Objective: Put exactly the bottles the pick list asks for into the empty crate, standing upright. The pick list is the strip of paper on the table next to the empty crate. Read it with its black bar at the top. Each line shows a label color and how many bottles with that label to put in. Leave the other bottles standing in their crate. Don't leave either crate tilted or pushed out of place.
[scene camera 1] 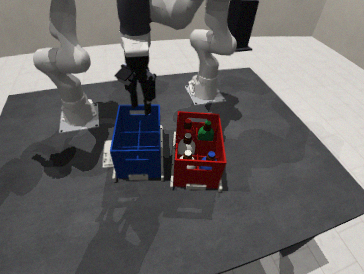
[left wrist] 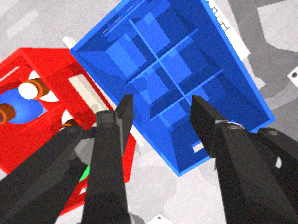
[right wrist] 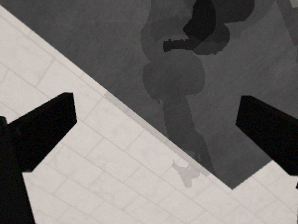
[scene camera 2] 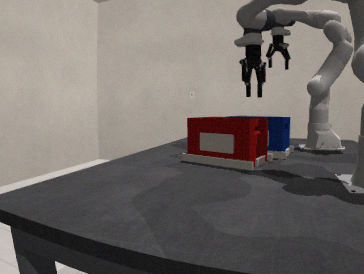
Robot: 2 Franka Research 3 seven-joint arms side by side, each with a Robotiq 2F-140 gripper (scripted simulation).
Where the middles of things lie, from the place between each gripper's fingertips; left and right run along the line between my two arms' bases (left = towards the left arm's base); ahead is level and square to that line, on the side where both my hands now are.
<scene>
Now: the red crate (scene camera 2: 234, 138) 10 cm ahead of my left hand (scene camera 1: 141, 110), 20 cm to the left of it and 21 cm below it. The rest, counted from my left hand: blue crate (scene camera 1: 126, 158) (2 cm behind, 2 cm to the right, 21 cm below).
Now: right hand 54 cm to the right of the blue crate, 42 cm above it and 15 cm short of it. The rest, counted from my right hand: red crate: 76 cm to the left, 42 cm below, 27 cm ahead.
</scene>
